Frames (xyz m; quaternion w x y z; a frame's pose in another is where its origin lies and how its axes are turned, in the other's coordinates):
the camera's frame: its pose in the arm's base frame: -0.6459 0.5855 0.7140 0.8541 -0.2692 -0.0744 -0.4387
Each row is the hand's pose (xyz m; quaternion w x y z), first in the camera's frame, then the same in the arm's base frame.
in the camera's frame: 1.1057 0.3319 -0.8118 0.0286 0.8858 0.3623 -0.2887
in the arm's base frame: 0.1954 -0.4691 0.2996 0.1632 0.9293 -0.1590 -0.2908
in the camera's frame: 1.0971 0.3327 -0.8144 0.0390 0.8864 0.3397 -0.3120
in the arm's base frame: 0.1905 -0.4640 0.2940 0.1603 0.9189 -0.1856 -0.3091
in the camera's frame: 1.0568 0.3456 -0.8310 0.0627 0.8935 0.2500 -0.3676
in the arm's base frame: 0.1746 -0.4381 0.2602 0.1514 0.8833 -0.2821 -0.3423
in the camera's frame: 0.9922 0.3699 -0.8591 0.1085 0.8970 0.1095 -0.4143
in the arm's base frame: 0.1517 -0.3956 0.2034 0.1605 0.8158 -0.4196 -0.3642
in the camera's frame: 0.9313 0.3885 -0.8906 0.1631 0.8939 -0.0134 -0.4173
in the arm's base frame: 0.1261 -0.3602 0.1474 0.1959 0.7448 -0.5281 -0.3579
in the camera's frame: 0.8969 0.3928 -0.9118 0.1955 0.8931 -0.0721 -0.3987
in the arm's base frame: 0.1064 -0.3449 0.1153 0.2271 0.7082 -0.5753 -0.3404
